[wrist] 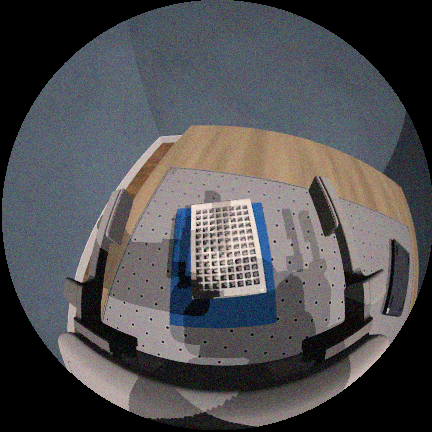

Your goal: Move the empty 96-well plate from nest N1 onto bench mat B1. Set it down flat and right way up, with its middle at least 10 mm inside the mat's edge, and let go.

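Places are measured from the arm's base along level axes (x ahead, y down, z left), in millimetres.
Pixels of known places: hand, its tool point: (216, 209).
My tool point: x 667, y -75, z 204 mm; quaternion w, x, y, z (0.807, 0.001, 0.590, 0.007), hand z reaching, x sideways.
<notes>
For each thing: its top centre in the pictures, then the offset to it from my tool point. Level surfaces: height alone.
- white 96-well plate, centre of its top: (224, 243) dy +92, dx +11, dz +4 mm
- blue bench mat, height of its surface: dy +106 mm
- grey perforated board, height of its surface: dy +108 mm
- wooden table, height of its surface: dy +121 mm
- dark flat object, centre of its top: (402, 278) dy +94, dx -8, dz -400 mm
The white 96-well plate (227, 247) lies flat, wells up, on the blue bench mat (225, 315) in the middle of the wrist view. Mat shows on its left, right and near sides; the plate's far edge is close to the mat's far edge. My gripper (222, 212) is wide open and empty, with one finger to each side of the view. It is above the plate and apart from it. Shadow covers the plate's near left corner. Nest N1 does not show in this view.
The mat lies on a grey perforated board (145, 315) on a wooden table (250, 147). A dark flat object (397, 280) lies at the far right. A white-rimmed edge (131, 170) runs along the table's left side. Gripper shadows fall across the board.
</notes>
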